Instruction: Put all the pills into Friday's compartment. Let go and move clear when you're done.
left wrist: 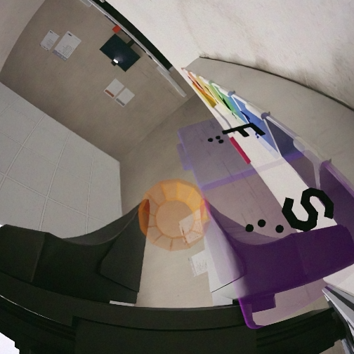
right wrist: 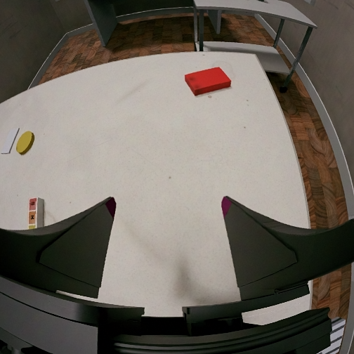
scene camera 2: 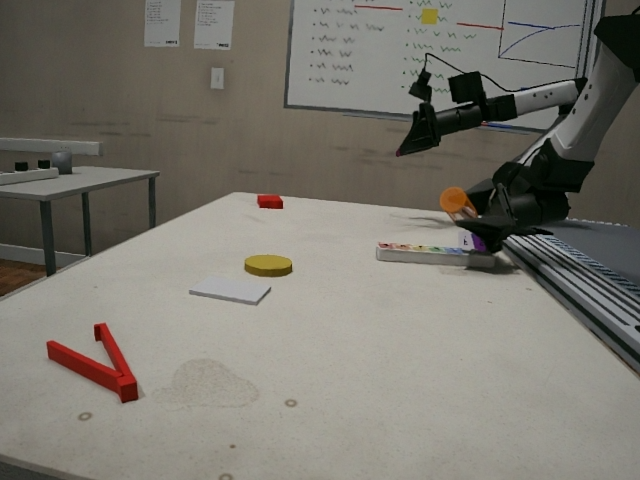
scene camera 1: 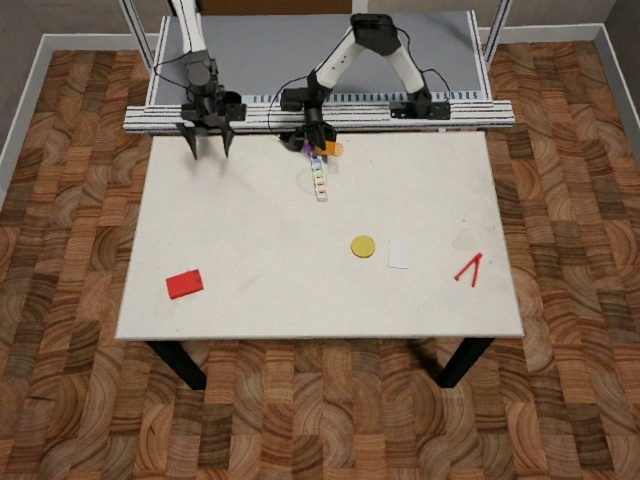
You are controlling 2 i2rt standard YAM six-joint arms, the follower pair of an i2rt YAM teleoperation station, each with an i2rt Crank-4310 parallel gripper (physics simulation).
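Places are measured from the left arm's base along level axes (x ahead, y left, z up), in metres.
Where they show: left gripper, fingertip midpoint: (scene camera 2: 451,210) (scene camera 1: 328,152); right gripper, fingertip midpoint: (scene camera 2: 397,153) (scene camera 1: 211,159); left arm's base, link origin: (scene camera 1: 419,112); right arm's base, link origin: (scene camera 1: 217,113).
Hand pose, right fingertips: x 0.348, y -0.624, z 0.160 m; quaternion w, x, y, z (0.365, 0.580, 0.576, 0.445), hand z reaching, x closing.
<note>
Things, the pixels of their top centre, and the offset from my right fingertips. "pt": a spot on its surface instead.
- orange see-through pill bottle, top centre: (scene camera 2: 462,186) (scene camera 1: 329,140) dx -0.105, dy +0.332, dz -0.028 m
- weekly pill organizer, top centre: (scene camera 2: 438,231) (scene camera 1: 316,164) dx -0.083, dy +0.291, dz -0.115 m
- yellow disc, top centre: (scene camera 2: 268,261) (scene camera 1: 363,245) dx +0.174, dy +0.446, dz -0.157 m
- white card, top centre: (scene camera 2: 231,287) (scene camera 1: 398,253) dx +0.192, dy +0.549, dz -0.163 m
- red block, top centre: (scene camera 2: 269,198) (scene camera 1: 183,282) dx +0.322, dy -0.055, dz -0.149 m
- red V-shaped thing, top centre: (scene camera 2: 85,355) (scene camera 1: 475,270) dx +0.238, dy +0.762, dz -0.153 m
- frame rail, surface spot: (scene camera 1: 170,116) pt dx -0.288, dy -0.217, dz -0.156 m
An orange see-through pill bottle (scene camera 1: 330,149) (scene camera 2: 456,200) (left wrist: 172,192) is tilted beside the far end of the weekly pill organizer (scene camera 1: 320,180) (scene camera 2: 428,254). My left gripper (scene camera 1: 322,146) (left wrist: 174,201) is shut on it. No pills can be made out in the bottle. In the left wrist view the purple lid marked F (left wrist: 212,150) stands raised, and the purple lid marked S (left wrist: 282,255) overlaps my finger. The inside of Friday's compartment is hidden, so I cannot tell what lies in it. My right gripper (scene camera 1: 210,156) (scene camera 2: 398,153) (right wrist: 168,199) is open and empty, above the table's back left in scene camera 1.
A yellow disc (scene camera 1: 362,246) (scene camera 2: 268,265) and a white card (scene camera 1: 398,254) (scene camera 2: 230,289) lie on the table. A red block (scene camera 1: 184,284) (right wrist: 208,80) lies at the front left in scene camera 1, and a red V-shaped thing (scene camera 1: 469,268) (scene camera 2: 111,369) at the right. The frame rail (scene camera 1: 170,116) runs along the back edge.
</note>
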